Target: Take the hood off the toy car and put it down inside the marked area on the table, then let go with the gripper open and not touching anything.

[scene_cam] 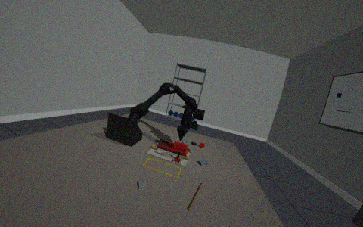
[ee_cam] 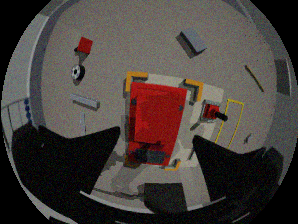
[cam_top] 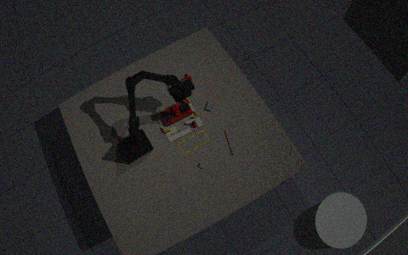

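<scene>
Right now my gripper tip is 60 mm above the red hood. Round my gripper tip: wheel 220 mm to the left, 90 mm below, 70 mm ahead.
</scene>
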